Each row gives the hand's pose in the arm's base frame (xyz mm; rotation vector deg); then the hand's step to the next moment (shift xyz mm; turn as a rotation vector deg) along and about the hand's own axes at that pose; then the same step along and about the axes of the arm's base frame.
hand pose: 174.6 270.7 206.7 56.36 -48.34 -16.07
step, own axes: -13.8 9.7 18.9 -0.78 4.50 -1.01
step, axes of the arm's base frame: -24.5 1.4 6.3 -0.46 3.53 3.03
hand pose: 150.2 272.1 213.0 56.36 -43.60 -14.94
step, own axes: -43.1 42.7 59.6 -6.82 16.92 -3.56
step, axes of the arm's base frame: -77.3 7.0 34.8 -4.67 15.16 9.68
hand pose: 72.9 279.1 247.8 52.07 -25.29 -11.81
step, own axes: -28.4 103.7 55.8 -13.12 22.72 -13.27
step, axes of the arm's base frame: -51.8 32.7 104.5 -5.96 27.84 7.35
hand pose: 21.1 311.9 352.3 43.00 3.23 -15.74
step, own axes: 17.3 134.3 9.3 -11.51 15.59 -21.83
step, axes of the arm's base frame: 52.0 83.4 93.6 -5.90 28.32 -3.89
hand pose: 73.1 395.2 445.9 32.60 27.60 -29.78
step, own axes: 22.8 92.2 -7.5 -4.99 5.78 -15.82
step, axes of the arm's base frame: 68.7 63.9 16.5 -4.91 15.45 -6.76
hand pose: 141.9 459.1 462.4 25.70 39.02 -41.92
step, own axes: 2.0 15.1 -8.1 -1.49 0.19 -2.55
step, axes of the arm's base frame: 8.9 13.9 -5.0 -1.71 2.31 -0.71
